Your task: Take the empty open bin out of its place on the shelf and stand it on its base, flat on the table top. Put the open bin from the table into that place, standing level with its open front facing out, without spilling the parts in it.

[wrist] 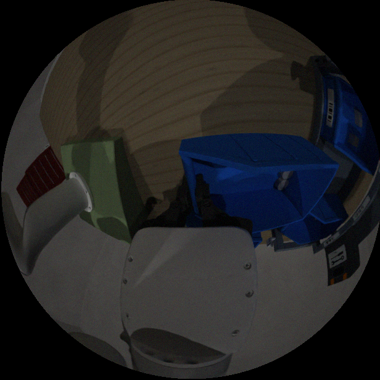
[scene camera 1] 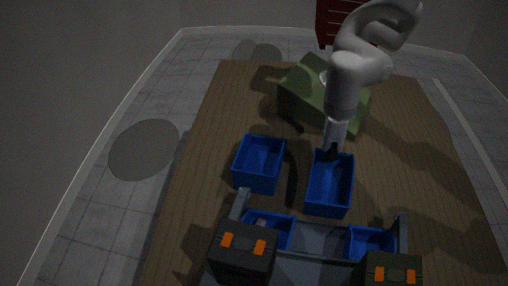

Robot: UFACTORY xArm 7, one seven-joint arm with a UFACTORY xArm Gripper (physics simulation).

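Places are measured from the arm's base along level axes (x ahead, y left, z up), in centimetres.
Pixels of known places: gripper, fingertip midpoint: (scene camera 1: 329, 157).
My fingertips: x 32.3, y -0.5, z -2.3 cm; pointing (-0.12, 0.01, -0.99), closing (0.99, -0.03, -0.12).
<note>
Ahead of a thing's pixels: the offset from my fingertips to its top centre. "*": to the spot under its first point.
My gripper (scene camera 1: 331, 151) (wrist: 194, 182) is shut on the rear wall of a long blue open bin @(dy +0.5, dx +8.3, dz +5.9 cm) (scene camera 1: 329, 186) (wrist: 257, 150). The bin is roughly upright, on the table side of the shelf rack @(* dy +17.9, dx +23.7, dz +4.2 cm) (scene camera 1: 403, 234), with its far end toward the rack; no parts can be made out inside it. Whether its base touches the table is unclear. Another blue open bin @(* dy -18.6, dx +2.1, dz -3.9 cm) (scene camera 1: 257, 162) stands on the table to the left, apart from it; its inside is dim. The rack holds a left blue bin @(* dy -8.1, dx +20.7, dz -3.3 cm) (scene camera 1: 284, 227) and a right blue bin @(* dy +13.1, dx +21.7, dz -3.3 cm) (scene camera 1: 372, 241) (wrist: 345, 112), with an unfilled place between them.
Two dark toolboxes with orange latches @(dy -12.2, dx +36.9, dz +18.1 cm) (scene camera 1: 242, 247) @(dy +10.8, dx +38.0, dz +15.6 cm) (scene camera 1: 395, 272) stand at the near side of the rack. A green angled block (scene camera 1: 306, 82) (wrist: 102, 187) is at the arm's base. A red drawer cabinet (scene camera 1: 332, 22) (wrist: 41, 176) is beyond the table.
</note>
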